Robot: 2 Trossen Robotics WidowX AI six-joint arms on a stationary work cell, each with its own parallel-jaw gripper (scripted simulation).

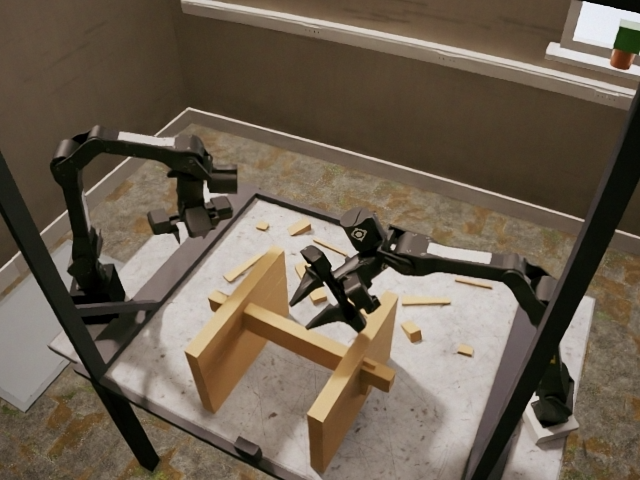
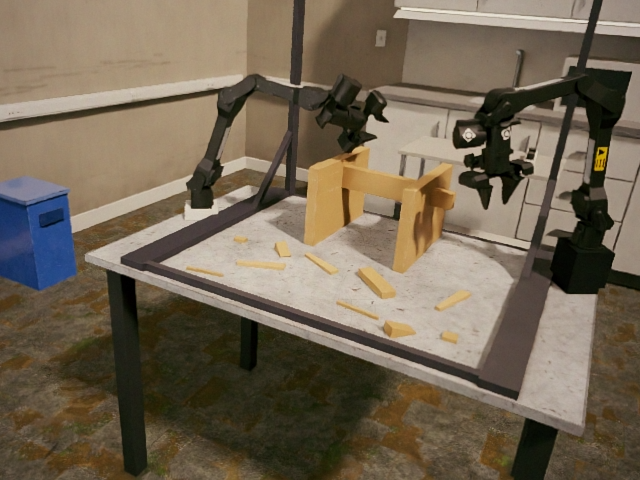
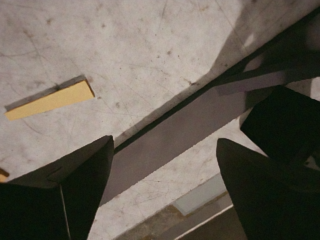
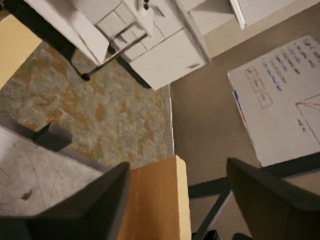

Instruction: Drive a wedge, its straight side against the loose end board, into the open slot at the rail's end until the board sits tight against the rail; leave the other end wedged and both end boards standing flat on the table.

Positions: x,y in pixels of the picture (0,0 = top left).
Labels:
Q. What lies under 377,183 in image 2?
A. A rail.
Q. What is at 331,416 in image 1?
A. An end board.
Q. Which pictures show my left gripper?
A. Image 1, image 2 and image 3 only.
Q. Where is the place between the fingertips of my right gripper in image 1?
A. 297,317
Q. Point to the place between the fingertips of my left gripper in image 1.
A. At 191,240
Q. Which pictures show the rail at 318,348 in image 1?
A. Image 1 and image 2 only.

